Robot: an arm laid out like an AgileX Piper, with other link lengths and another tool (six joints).
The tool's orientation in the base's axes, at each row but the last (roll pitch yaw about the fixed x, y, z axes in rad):
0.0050 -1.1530 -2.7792
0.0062 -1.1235 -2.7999
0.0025 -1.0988 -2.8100
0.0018 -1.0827 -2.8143
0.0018 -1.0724 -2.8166
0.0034 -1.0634 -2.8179
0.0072 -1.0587 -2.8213
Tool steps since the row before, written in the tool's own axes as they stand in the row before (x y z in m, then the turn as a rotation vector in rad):
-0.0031 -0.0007 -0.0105 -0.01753 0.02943 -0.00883
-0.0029 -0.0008 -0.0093 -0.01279 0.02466 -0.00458
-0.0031 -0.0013 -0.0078 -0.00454 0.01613 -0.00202
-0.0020 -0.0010 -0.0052 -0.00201 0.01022 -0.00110
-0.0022 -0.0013 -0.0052 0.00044 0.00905 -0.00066
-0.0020 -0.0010 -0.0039 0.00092 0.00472 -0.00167
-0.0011 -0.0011 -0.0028 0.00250 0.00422 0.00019
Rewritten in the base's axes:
-0.0080 -0.0024 -0.0071 0.00968 -0.02785 -0.01955
-0.0070 -0.0017 -0.0066 0.00972 -0.02274 -0.01345
-0.0057 -0.0006 -0.0063 0.00554 -0.01516 -0.00494
-0.0038 -0.0002 -0.0042 0.00327 -0.00968 -0.00228
-0.0037 0.0001 -0.0044 0.00215 -0.00883 0.00008
-0.0026 0.0002 -0.0036 -0.00029 -0.00508 0.00000
-0.0022 0.0004 -0.0023 0.00035 -0.00433 0.00229

